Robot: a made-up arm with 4 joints.
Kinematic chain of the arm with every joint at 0, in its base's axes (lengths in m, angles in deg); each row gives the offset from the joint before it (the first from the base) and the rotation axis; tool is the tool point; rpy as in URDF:
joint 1: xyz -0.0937 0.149 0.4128 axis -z
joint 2: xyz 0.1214 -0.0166 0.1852 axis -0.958 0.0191 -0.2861
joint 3: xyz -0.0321 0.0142 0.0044 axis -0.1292 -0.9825 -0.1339
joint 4: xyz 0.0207 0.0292 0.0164 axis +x
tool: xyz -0.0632 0.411 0.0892 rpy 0 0 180
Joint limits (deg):
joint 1: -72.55..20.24
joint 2: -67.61..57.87
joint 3: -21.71..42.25
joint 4: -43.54..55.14
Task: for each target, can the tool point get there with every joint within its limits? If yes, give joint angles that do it. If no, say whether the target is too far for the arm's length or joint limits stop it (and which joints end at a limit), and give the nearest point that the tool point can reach.
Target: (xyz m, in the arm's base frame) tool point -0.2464 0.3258 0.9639
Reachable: yes | joints -29.07 -47.94 -8.50 -7.95
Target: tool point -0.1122 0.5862 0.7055
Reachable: yes | joints -7.58 -3.68 -7.44 -5.99
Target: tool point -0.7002 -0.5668 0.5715
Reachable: no: too far | nearest point -0.2924 -0.0855 0.8810 | short by 0.703 m
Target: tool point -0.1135 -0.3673 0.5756
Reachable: no: joint limits stop it (at a limit: joint 2, joint 3, joint 4) | nearest point -0.1055 -0.1581 0.8810 | short by 0.370 m
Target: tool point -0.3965 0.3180 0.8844
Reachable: yes | joints -64.19 -19.27 -9.62 4.32
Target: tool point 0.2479 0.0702 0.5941
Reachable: no: joint limits stop it (at a limit: joint 1, joint 2, joint 4) | nearest point 0.1970 0.0257 0.9278 | short by 0.341 m
